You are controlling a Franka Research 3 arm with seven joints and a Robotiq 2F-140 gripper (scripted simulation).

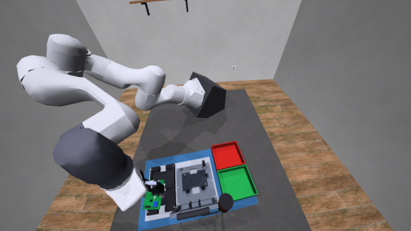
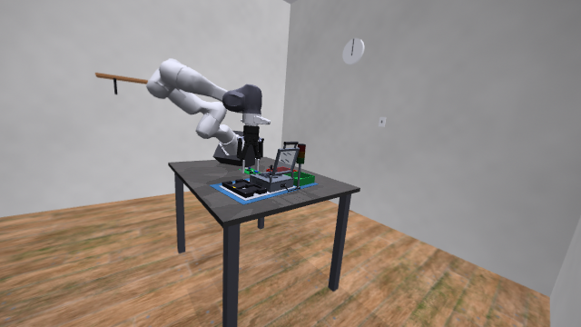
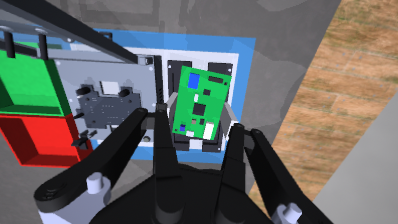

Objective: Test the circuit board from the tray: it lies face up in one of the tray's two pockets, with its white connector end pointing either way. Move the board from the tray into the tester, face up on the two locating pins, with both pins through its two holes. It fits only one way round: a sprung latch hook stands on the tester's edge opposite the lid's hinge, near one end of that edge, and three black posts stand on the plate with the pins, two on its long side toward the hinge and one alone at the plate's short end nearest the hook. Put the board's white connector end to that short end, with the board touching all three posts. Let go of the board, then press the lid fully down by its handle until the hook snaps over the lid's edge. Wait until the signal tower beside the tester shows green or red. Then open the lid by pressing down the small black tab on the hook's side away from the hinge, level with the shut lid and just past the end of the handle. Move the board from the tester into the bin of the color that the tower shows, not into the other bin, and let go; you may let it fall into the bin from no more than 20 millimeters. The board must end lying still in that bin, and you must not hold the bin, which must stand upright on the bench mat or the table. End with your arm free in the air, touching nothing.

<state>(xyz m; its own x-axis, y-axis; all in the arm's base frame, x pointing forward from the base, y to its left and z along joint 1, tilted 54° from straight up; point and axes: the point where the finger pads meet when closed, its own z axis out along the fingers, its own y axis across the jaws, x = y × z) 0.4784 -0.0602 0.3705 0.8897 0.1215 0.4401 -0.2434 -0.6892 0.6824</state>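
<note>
The green circuit board lies 2 cm below my hand. The rest, counted from my hand: latch hook 7 cm behind, 24 cm to the left, 5 cm below; clear lid 10 cm ahead, 16 cm to the left, 4 cm above; dark plate 1 cm behind, 18 cm to the left, 7 cm below.
</note>
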